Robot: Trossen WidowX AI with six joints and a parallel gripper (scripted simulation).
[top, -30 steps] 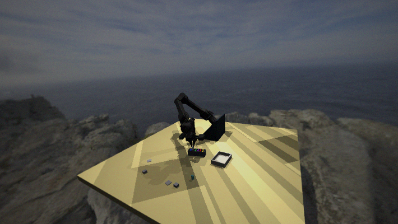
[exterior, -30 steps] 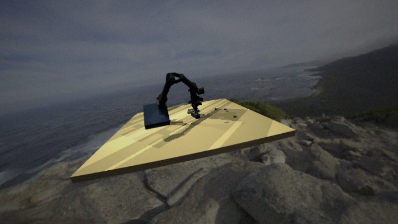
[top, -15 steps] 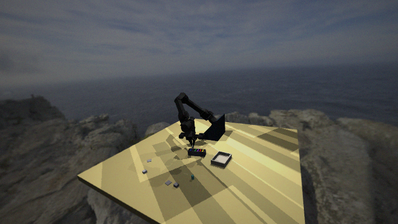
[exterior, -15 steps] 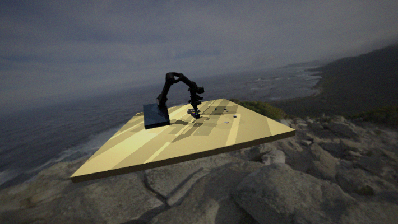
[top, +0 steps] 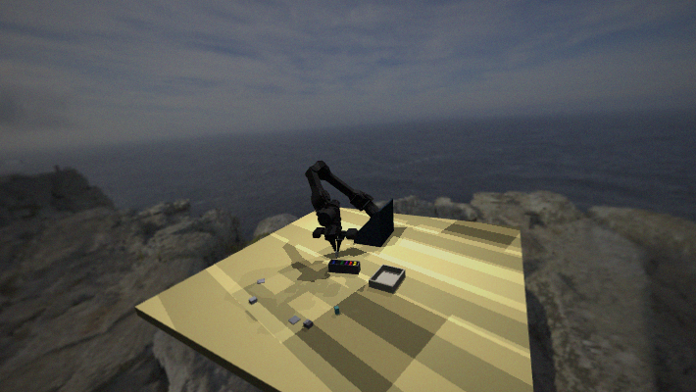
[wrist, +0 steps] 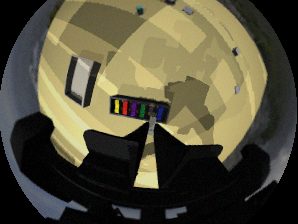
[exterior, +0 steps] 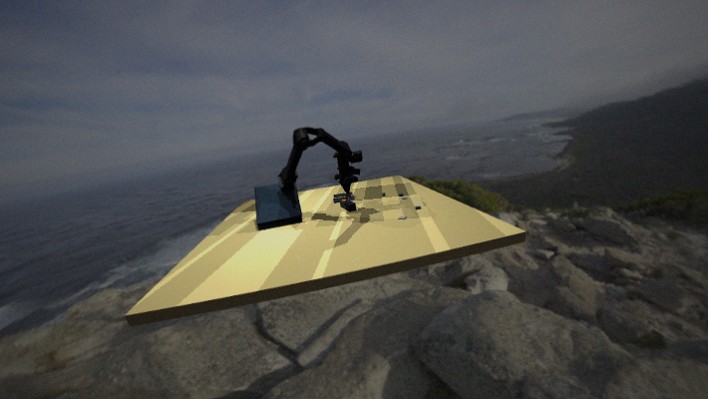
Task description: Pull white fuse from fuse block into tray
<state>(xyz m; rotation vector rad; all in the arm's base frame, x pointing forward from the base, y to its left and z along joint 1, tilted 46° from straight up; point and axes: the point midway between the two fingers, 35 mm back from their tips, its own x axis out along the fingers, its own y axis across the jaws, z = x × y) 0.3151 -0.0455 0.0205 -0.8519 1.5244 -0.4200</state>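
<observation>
My gripper tip is now 1 cm past the tray, 23 cm to the right of it and 9 cm above it. The rest, counted from my gripper tip: white fuse (1 cm below); then teal cylinder (24 cm ahead, 14 cm to the left, 8 cm below).
</observation>
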